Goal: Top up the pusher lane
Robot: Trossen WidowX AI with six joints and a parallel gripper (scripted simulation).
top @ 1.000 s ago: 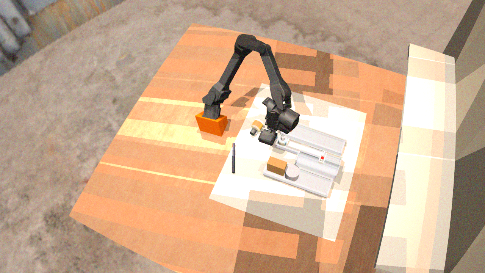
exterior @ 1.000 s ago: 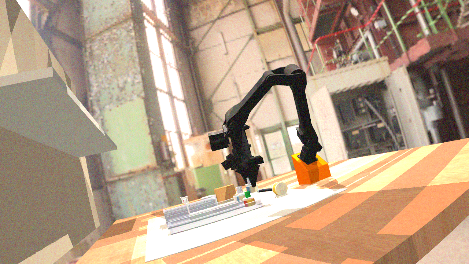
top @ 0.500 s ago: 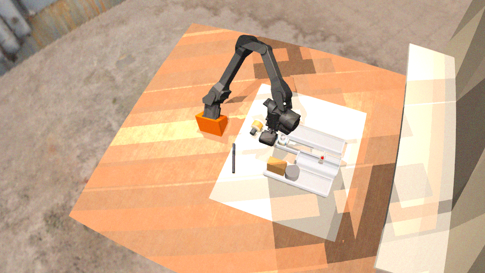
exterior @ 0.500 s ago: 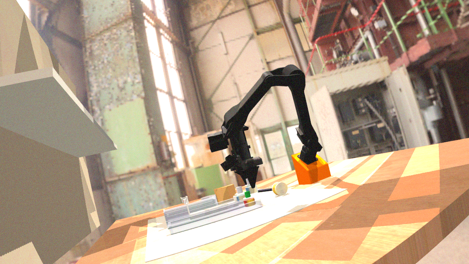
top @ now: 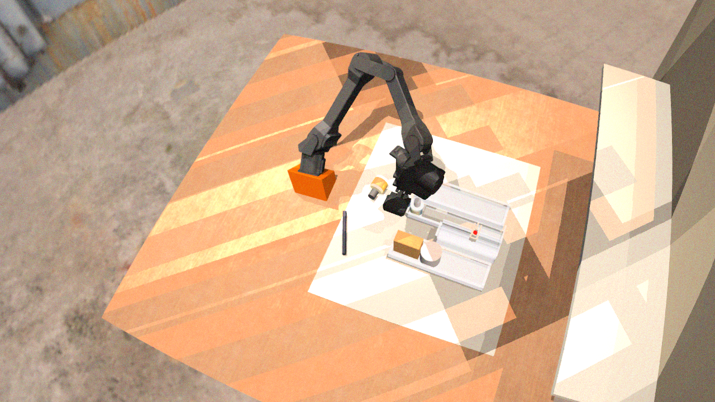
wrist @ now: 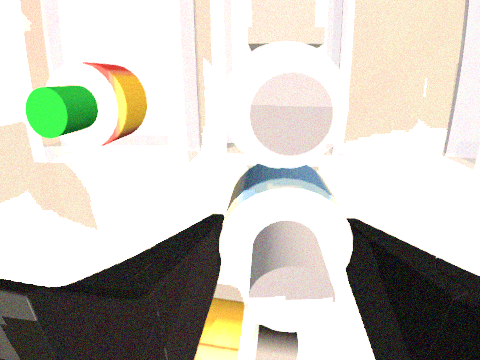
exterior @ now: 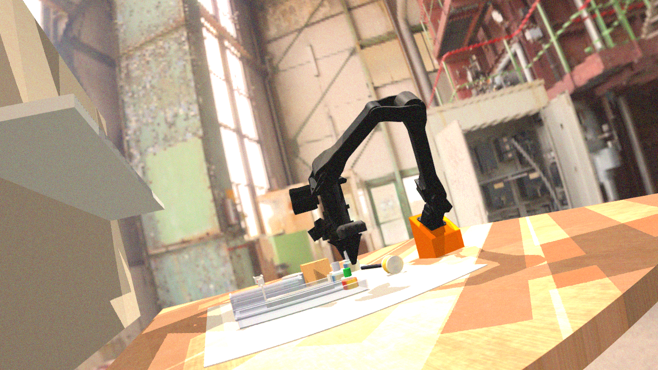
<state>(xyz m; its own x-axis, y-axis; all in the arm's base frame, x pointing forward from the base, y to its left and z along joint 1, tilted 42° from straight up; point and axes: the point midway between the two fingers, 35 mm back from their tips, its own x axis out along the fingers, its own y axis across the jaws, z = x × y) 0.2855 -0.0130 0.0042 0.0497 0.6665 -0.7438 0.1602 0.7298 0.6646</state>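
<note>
My gripper tip is 10 cm short of the white mat, 4 cm to the left of it and 5 cm above it. Round my gripper tip: pusher plate (14 cm ahead, 5 cm to the right); tan box (4 cm ahead, 13 cm to the right, 1 cm below); grey lane tray (18 cm ahead, 5 cm to the right, 3 cm below).
</note>
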